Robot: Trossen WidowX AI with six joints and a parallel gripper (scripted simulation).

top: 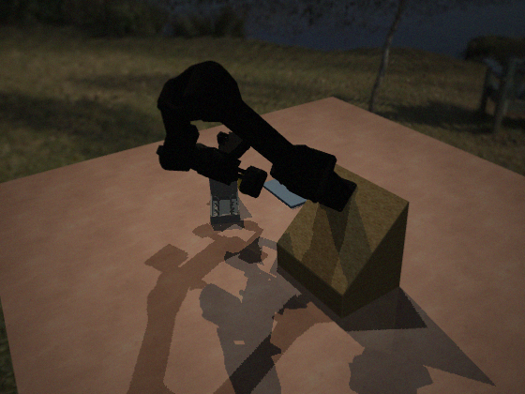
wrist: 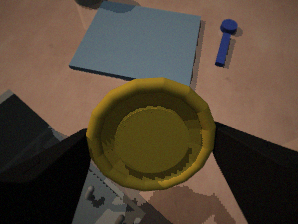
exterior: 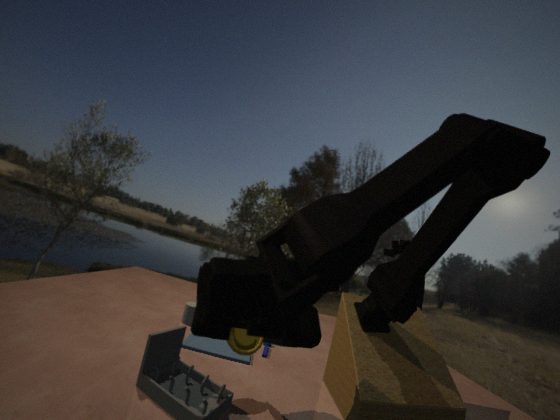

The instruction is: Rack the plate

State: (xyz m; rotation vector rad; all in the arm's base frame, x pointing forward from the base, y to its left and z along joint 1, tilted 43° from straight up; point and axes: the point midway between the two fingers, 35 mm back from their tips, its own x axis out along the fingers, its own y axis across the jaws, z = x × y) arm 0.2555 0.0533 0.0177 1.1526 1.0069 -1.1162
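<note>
My gripper tip is 7 cm short of the grey dish rack, 4 cm to the right of it and 7 cm above it. From my gripper tip the other things lie so: yellow plate (1 cm to the left, 1 cm above); blue spoon (9 cm behind, 18 cm to the right, 9 cm below); pale cup (12 cm ahead, 25 cm to the right, 7 cm below).
</note>
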